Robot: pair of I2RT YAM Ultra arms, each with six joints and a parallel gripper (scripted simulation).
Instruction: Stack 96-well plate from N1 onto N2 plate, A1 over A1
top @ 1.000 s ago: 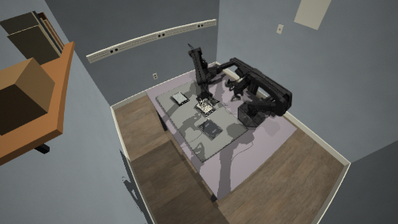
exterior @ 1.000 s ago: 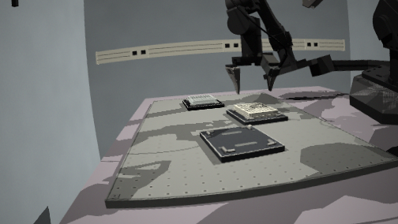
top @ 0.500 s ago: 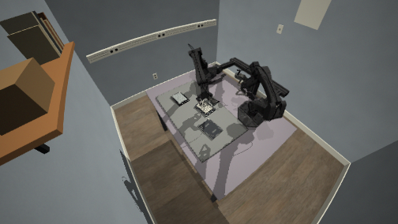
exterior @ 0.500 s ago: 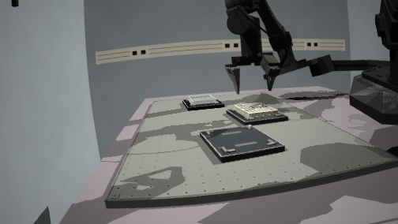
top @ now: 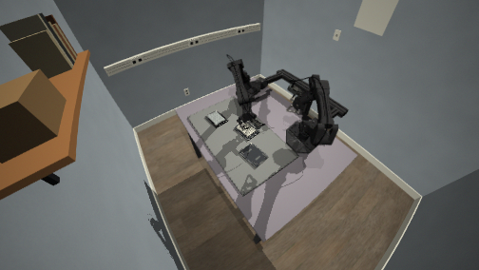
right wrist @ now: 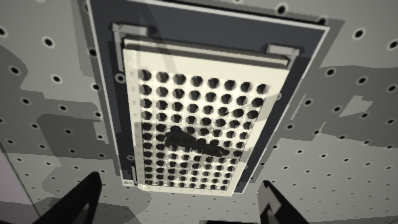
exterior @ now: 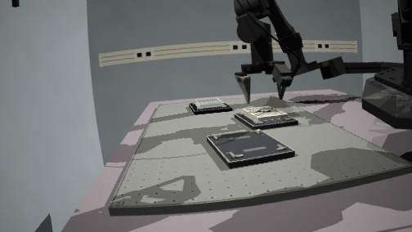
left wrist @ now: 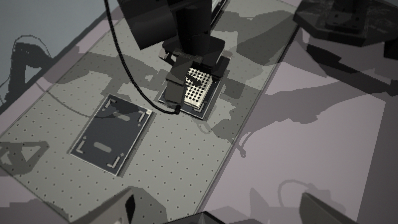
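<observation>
My right gripper is now 4 cm above the white 96-well plate.
</observation>
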